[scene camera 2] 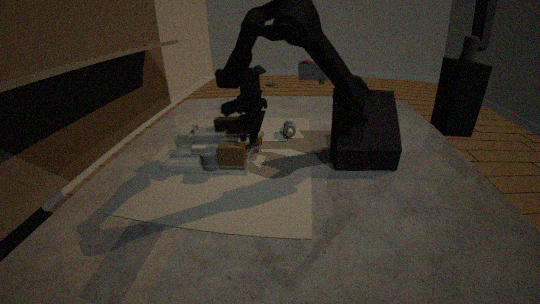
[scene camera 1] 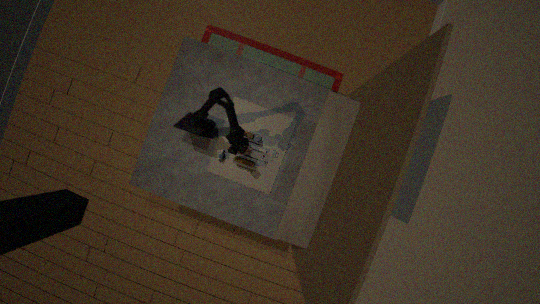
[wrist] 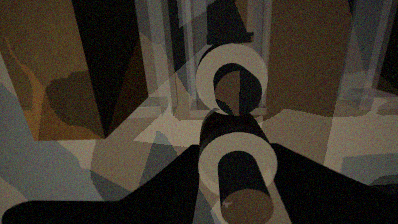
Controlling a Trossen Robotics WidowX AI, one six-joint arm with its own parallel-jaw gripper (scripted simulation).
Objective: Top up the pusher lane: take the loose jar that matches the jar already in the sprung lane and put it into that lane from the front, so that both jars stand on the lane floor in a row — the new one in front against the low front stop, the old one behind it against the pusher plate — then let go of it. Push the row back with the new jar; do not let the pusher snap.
Labels:
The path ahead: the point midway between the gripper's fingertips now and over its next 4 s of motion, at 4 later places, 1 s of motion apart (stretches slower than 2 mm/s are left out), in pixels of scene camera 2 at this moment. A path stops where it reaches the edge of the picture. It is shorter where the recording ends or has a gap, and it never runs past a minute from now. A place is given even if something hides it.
My gripper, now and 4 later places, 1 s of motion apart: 255, 138; 252, 138; 248, 138; 245, 137; 244, 137

